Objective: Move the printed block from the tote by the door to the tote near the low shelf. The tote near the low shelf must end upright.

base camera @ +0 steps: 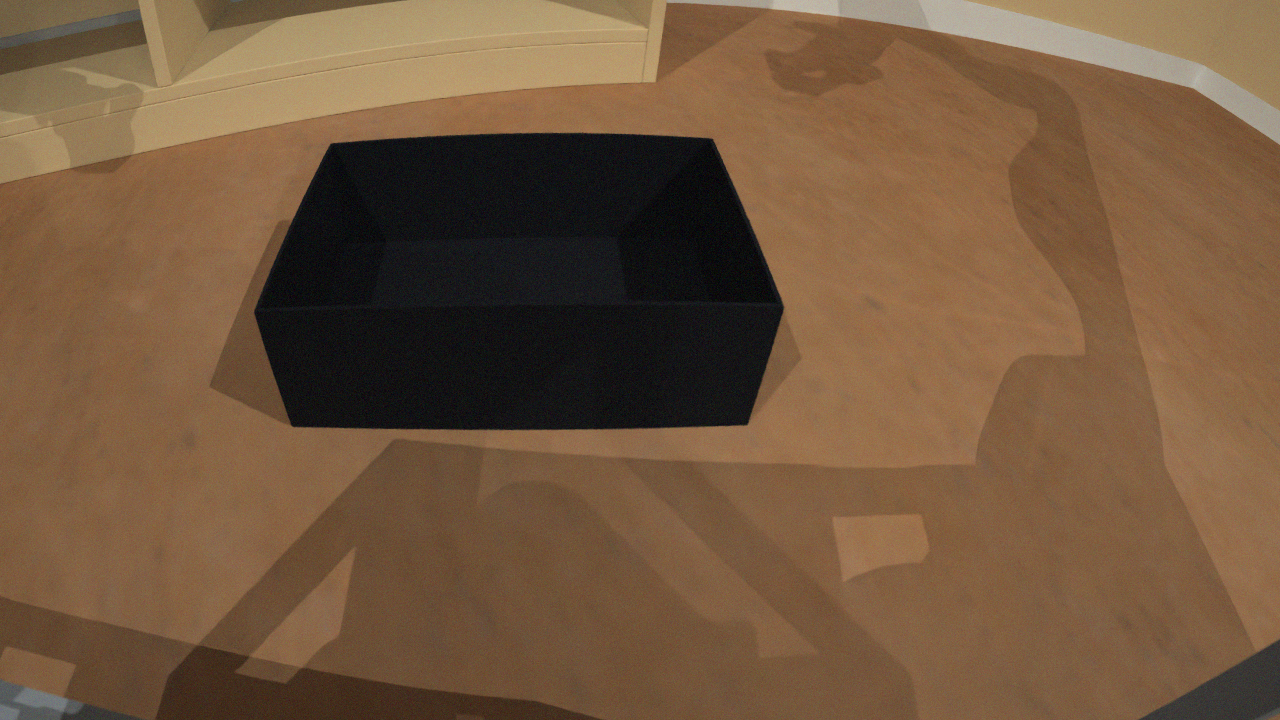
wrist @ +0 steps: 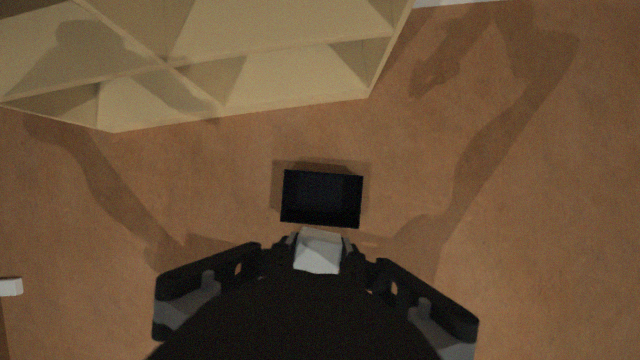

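Observation:
A black open-topped tote stands upright on the floor near the low shelf; its visible inside holds no block. My gripper is shut on the printed block, a pale grey block between the fingertips. In the wrist view the block appears just below the tote's near edge, high above the floor. The gripper and the block do not show in the base camera view. The tote by the door does not show in either view.
The low pale wooden shelf stands behind the tote, to the left. A white baseboard runs along the wall at the back right. A small white object is at the left edge of the wrist view. Arm shadows fall across the floor.

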